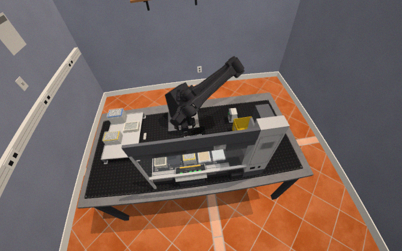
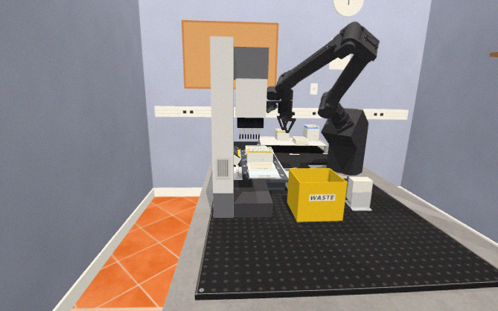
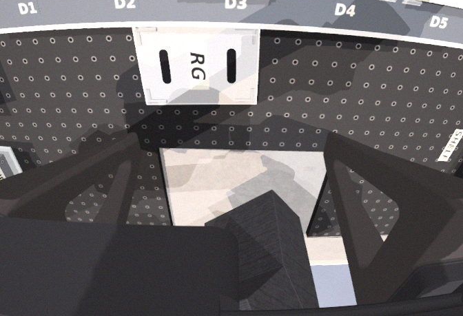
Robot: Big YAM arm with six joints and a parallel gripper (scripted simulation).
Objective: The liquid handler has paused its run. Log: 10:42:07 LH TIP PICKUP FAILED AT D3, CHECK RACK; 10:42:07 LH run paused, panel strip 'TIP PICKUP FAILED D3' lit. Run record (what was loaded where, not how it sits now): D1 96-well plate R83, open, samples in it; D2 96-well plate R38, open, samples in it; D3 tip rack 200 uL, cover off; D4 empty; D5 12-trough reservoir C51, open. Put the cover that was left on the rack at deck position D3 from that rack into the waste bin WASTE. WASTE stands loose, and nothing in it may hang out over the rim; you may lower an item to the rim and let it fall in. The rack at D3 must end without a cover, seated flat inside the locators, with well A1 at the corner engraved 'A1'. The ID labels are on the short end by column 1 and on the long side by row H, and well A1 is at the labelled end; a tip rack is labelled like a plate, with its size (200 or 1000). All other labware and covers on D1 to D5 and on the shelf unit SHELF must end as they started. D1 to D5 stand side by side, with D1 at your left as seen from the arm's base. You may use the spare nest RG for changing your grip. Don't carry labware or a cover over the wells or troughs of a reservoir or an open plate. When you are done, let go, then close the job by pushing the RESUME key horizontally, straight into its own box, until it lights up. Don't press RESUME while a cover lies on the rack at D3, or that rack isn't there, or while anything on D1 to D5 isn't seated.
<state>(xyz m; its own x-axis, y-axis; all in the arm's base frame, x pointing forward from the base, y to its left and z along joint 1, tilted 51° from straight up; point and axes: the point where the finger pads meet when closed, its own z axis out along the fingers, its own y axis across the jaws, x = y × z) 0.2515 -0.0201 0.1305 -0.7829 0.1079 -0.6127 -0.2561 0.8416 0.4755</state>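
Now: the clear cover 120 mm ahead of my hand, 100 mm below it and 30 mm to the left of it. Round my hand: orange plate: 160 mm below, 130 mm to the left, 90 mm ahead; RG nest: 210 mm below, 40 mm behind, 30 mm to the left; trough reservoir: 180 mm ahead, 160 mm to the right, 160 mm below.
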